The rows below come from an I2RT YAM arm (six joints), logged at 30 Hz.
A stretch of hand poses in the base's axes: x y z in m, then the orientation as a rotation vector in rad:
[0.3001, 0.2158, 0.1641, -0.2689, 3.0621, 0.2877]
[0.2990, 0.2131, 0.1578, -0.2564, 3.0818, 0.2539]
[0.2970, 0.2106, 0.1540, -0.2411, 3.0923, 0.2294]
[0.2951, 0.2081, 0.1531, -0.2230, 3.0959, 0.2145]
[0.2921, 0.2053, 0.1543, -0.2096, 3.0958, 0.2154]
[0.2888, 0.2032, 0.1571, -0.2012, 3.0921, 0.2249]
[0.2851, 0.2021, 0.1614, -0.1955, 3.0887, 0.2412]
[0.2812, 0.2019, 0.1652, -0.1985, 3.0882, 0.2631]
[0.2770, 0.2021, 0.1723, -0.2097, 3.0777, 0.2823]
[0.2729, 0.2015, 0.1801, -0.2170, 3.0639, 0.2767]
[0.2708, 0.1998, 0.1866, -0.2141, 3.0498, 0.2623]
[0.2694, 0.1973, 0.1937, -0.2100, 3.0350, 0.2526]
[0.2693, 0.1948, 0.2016, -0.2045, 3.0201, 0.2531]
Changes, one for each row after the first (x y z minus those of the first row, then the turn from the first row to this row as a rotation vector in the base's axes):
[-0.0011, -0.0027, -0.0063, -0.0239, 0.0143, -0.0083]
[-0.0031, -0.0052, -0.0101, -0.0404, 0.0212, -0.0183]
[-0.0050, -0.0077, -0.0110, -0.0499, 0.0226, -0.0302]
[-0.0080, -0.0105, -0.0098, -0.0491, 0.0225, -0.0388]
[-0.0113, -0.0126, -0.0070, -0.0424, 0.0200, -0.0442]
[-0.0150, -0.0137, -0.0027, -0.0315, 0.0188, -0.0476]
[-0.0189, -0.0139, 0.0011, -0.0176, 0.0213, -0.0452]
[-0.0231, -0.0137, 0.0082, -0.0042, 0.0137, -0.0379]
[-0.0272, -0.0143, 0.0160, -0.0060, -0.0007, -0.0340]
[-0.0293, -0.0160, 0.0225, -0.0131, -0.0166, -0.0369]
[-0.0307, -0.0185, 0.0296, -0.0171, -0.0326, -0.0405]
[-0.0308, -0.0210, 0.0375, -0.0146, -0.0472, -0.0448]

